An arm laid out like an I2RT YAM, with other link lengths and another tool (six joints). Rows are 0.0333 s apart.
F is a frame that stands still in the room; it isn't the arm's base.
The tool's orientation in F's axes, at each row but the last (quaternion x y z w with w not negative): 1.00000 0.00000 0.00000 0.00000; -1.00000 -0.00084 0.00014 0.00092; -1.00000 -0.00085 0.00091 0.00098; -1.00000 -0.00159 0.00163 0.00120; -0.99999 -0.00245 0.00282 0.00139; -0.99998 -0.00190 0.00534 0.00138; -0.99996 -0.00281 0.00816 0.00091; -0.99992 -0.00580 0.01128 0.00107; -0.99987 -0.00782 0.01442 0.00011; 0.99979 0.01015 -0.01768 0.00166; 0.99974 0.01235 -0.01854 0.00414; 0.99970 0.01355 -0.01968 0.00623; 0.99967 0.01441 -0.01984 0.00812
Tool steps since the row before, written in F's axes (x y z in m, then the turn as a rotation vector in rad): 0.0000 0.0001 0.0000 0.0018 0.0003 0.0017; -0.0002 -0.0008 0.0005 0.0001 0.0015 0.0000; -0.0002 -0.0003 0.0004 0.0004 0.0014 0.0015; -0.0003 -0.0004 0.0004 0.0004 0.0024 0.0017; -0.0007 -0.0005 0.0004 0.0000 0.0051 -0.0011; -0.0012 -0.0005 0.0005 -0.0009 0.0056 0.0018; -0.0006 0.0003 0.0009 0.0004 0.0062 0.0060; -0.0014 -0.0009 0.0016 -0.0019 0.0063 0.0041; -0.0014 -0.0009 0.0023 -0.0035 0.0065 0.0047; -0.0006 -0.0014 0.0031 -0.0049 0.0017 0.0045; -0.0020 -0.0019 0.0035 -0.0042 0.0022 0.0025; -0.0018 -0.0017 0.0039 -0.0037 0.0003 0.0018; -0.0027 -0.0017 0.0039 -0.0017 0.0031 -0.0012
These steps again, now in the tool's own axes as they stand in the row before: 0.0000 -0.0001 0.0000 0.0018 -0.0003 -0.0017; -0.0002 0.0008 -0.0005 0.0001 -0.0015 0.0000; -0.0002 0.0003 -0.0004 0.0004 -0.0014 -0.0015; -0.0003 0.0004 -0.0004 0.0004 -0.0024 -0.0017; -0.0007 0.0005 -0.0004 0.0000 -0.0051 0.0011; -0.0012 0.0005 -0.0005 -0.0009 -0.0056 -0.0018; -0.0006 -0.0003 -0.0009 0.0003 -0.0062 -0.0060; -0.0014 0.0009 -0.0016 -0.0019 -0.0063 -0.0040; -0.0015 0.0009 -0.0023 -0.0035 -0.0066 -0.0046; -0.0007 0.0014 -0.0031 -0.0050 -0.0018 -0.0043; -0.0022 0.0019 -0.0034 -0.0042 -0.0023 -0.0024; -0.0020 0.0017 -0.0038 -0.0038 -0.0004 -0.0017; -0.0029 0.0017 -0.0038 -0.0016 -0.0032 0.0012
